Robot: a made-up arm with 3 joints. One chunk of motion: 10 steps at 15 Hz.
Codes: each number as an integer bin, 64 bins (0 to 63) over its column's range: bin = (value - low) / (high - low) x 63, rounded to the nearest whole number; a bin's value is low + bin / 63 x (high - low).
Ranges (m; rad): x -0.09..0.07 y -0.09..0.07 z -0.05..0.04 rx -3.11..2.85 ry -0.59..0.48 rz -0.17..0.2
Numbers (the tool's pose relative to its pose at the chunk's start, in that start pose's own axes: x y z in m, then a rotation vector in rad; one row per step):
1: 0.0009 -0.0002 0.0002 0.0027 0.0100 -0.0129
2: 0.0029 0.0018 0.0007 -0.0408 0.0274 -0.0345
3: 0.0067 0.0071 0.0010 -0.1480 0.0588 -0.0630
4: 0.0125 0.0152 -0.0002 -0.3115 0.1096 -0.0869
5: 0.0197 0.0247 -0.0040 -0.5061 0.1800 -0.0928
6: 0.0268 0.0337 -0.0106 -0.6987 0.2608 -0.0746
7: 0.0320 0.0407 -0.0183 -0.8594 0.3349 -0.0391
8: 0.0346 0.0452 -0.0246 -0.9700 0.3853 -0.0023
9: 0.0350 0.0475 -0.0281 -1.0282 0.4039 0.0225
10: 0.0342 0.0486 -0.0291 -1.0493 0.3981 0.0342
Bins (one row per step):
1: 36 35 35 33 35 27
2: 37 36 35 32 36 23
3: 38 38 36 31 38 18
4: 40 41 35 30 41 14
5: 43 45 32 28 45 13
6: 46 49 28 25 50 16
7: 48 51 22 24 54 22
8: 49 53 18 23 57 29
9: 49 54 15 22 59 33
10: 49 55 15 22 58 35

